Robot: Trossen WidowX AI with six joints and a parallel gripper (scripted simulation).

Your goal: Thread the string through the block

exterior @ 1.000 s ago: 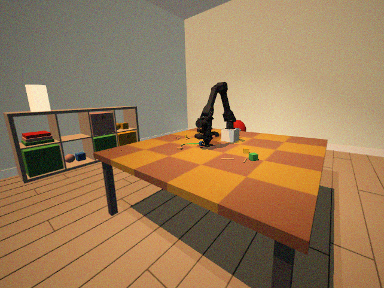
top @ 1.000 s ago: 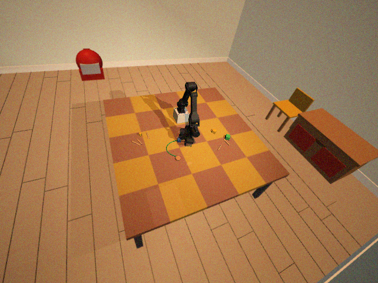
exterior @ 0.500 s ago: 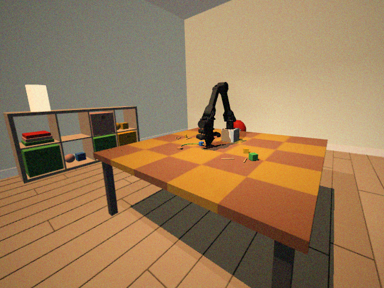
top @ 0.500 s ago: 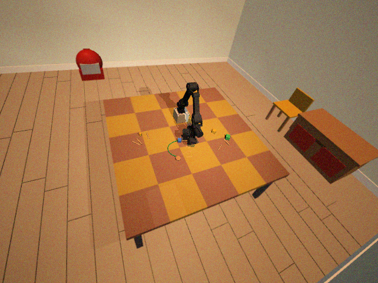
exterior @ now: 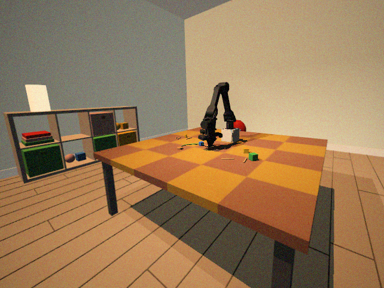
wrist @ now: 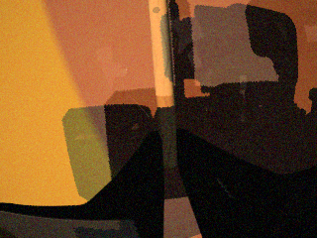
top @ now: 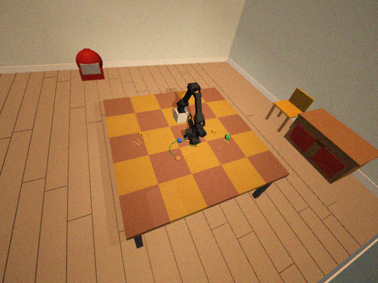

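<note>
Now: the blue cube 20 mm behind my gripper tip, 100 mm to the right of it and 10 mm above it. From my gripper tip the other things lie so: round wooden button (150 mm ahead, 160 mm to the right); then thin wooden stick (10 mm behind, 40 mm to the right, 10 mm above); then yellow cube (70 mm behind, 250 mm to the left, 10 mm above).
</note>
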